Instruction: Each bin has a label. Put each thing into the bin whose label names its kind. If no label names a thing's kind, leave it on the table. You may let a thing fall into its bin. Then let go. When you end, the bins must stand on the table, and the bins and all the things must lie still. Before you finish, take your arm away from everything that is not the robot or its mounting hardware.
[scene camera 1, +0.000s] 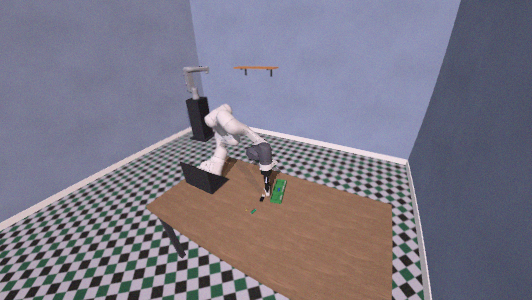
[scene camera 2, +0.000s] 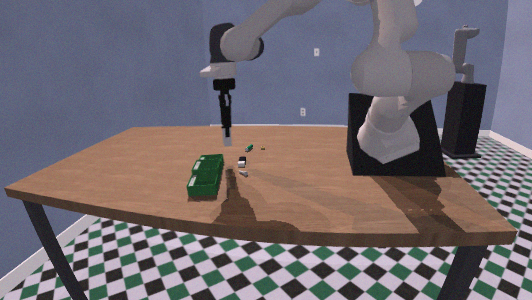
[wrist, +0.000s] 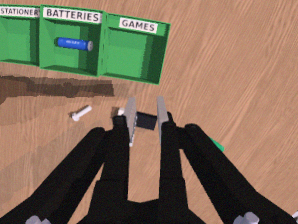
Labels:
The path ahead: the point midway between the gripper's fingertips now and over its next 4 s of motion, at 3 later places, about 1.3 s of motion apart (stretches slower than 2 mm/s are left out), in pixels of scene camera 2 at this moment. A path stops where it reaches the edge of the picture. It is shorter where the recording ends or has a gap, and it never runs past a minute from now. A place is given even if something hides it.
My gripper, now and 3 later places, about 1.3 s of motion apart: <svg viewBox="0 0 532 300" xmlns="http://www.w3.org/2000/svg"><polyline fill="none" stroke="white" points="227,144 247,131 248,131 248,146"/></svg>

